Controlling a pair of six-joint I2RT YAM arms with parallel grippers.
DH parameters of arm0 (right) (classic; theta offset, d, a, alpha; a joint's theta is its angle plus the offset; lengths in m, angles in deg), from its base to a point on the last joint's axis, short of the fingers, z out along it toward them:
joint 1: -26.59 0.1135 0.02 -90
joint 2: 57.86 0 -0.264 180
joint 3: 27.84 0 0.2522 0
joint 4: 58.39 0 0.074 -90
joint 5: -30.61 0 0 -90
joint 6: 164.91 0.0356 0 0
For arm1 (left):
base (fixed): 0 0 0 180
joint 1: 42.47 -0.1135 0.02 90
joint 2: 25.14 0 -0.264 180
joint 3: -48.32 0 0.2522 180
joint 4: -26.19 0 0.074 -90
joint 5: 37.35 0 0 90
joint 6: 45.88 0.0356 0 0
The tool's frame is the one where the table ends.
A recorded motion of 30 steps. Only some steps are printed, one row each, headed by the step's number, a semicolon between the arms.
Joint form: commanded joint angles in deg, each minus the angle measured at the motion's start. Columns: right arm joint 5, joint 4, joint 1, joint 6, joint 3, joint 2; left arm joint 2, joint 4, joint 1, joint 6, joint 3, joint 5.
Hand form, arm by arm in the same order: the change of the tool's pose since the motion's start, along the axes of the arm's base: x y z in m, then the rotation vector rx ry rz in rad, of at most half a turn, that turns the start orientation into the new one. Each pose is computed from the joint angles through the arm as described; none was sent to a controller.
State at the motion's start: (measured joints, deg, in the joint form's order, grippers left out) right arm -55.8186 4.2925 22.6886 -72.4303 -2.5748 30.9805; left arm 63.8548 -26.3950 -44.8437 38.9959 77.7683 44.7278
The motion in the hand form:
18: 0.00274 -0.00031 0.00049 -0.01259 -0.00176 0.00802; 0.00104 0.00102 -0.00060 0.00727 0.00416 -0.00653
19: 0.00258 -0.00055 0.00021 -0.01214 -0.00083 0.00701; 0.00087 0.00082 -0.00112 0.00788 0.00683 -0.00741
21: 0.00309 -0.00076 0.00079 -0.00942 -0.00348 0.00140; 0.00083 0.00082 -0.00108 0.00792 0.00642 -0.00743
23: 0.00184 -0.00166 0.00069 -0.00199 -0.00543 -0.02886; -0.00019 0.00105 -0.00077 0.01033 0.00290 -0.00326
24: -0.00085 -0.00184 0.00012 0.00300 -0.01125 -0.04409; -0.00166 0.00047 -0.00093 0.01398 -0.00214 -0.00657
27: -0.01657 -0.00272 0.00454 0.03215 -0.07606 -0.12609; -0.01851 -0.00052 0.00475 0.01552 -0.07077 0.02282
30: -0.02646 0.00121 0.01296 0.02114 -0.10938 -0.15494; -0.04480 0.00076 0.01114 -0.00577 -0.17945 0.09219
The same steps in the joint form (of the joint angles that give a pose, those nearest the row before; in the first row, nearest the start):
18: 0.56 -0.03 -0.11 -0.72 0.62 0.49; 0.36 0.00 -0.31 0.51 0.21 0.63
19: 0.56 0.01 -0.17 -0.70 0.58 0.54; 0.42 0.04 -0.27 0.55 0.16 0.63
21: 0.24 0.02 -0.17 -0.53 0.71 0.52; 0.41 0.01 -0.27 0.56 0.15 0.63
23: -1.51 0.28 -0.14 -0.07 0.42 0.39; 0.22 -0.26 -0.30 0.66 -0.08 0.41
24: -2.43 1.22 -0.09 0.24 -0.26 0.33; 0.17 -0.93 -0.19 0.86 -0.49 0.47
27: -7.48 5.89 0.21 1.97 -3.74 -2.07; -3.19 -5.33 0.17 0.61 -4.34 -1.53
30: -10.55 4.20 1.62 1.14 -5.34 -7.33; -7.84 -12.39 0.20 -0.94 -10.14 -5.44

